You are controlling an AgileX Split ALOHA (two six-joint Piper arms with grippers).
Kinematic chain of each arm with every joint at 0, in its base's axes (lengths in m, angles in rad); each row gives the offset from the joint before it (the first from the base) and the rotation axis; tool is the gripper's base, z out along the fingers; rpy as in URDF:
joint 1: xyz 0 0 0.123 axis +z
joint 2: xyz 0 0 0 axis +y
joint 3: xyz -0.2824 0 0.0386 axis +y
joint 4: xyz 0.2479 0 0.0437 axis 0.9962 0 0.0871
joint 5: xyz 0 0 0 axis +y
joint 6: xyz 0.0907 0 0.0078 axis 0.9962 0 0.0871
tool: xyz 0 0 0 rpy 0 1.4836 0
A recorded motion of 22 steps. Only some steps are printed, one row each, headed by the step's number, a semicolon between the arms.
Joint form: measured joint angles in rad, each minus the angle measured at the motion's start. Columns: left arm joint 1, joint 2, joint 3, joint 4, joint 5, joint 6; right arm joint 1, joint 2, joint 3, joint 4, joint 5, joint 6.
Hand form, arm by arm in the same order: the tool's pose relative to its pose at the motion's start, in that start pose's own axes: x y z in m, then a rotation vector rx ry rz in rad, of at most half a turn. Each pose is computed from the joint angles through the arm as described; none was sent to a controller.
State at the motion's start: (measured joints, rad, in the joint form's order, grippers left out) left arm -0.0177 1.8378 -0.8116 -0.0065 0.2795 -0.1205; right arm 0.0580 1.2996 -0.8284 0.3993 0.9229 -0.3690
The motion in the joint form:
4: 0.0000 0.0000 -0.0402 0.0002 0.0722 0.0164; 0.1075 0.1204 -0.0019 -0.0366 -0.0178 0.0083
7: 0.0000 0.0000 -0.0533 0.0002 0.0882 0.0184; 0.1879 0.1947 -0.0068 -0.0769 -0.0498 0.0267
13: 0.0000 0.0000 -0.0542 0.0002 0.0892 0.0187; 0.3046 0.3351 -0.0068 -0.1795 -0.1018 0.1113
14: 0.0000 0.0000 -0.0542 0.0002 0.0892 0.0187; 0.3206 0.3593 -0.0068 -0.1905 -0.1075 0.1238
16: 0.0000 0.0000 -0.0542 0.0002 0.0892 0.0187; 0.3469 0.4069 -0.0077 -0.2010 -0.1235 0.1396
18: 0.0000 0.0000 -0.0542 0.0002 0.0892 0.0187; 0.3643 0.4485 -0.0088 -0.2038 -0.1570 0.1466
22: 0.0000 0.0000 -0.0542 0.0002 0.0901 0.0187; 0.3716 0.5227 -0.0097 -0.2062 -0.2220 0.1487
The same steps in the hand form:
4: -0.0064 -0.0009 -0.0039 -0.0034 0.0318 0.0167; -0.0033 0.0122 0.0361 -0.0110 0.1331 -0.0787
7: -0.0091 -0.0012 -0.0052 -0.0036 0.0347 0.0187; -0.0045 0.0232 0.0592 0.0024 0.1980 -0.1454
13: -0.0093 -0.0012 -0.0053 -0.0036 0.0348 0.0190; 0.0014 0.0356 0.1021 0.0629 0.3251 -0.2200
14: -0.0093 -0.0012 -0.0053 -0.0036 0.0348 0.0190; 0.0031 0.0374 0.1092 0.0701 0.3473 -0.2274
16: -0.0093 -0.0012 -0.0053 -0.0036 0.0348 0.0190; 0.0061 0.0403 0.1229 0.0783 0.3829 -0.2379
18: -0.0093 -0.0012 -0.0053 -0.0036 0.0348 0.0190; 0.0073 0.0419 0.1352 0.0841 0.3926 -0.2453
22: -0.0092 -0.0012 -0.0053 -0.0037 0.0357 0.0190; 0.0088 0.0384 0.1564 0.0960 0.4016 -0.2444

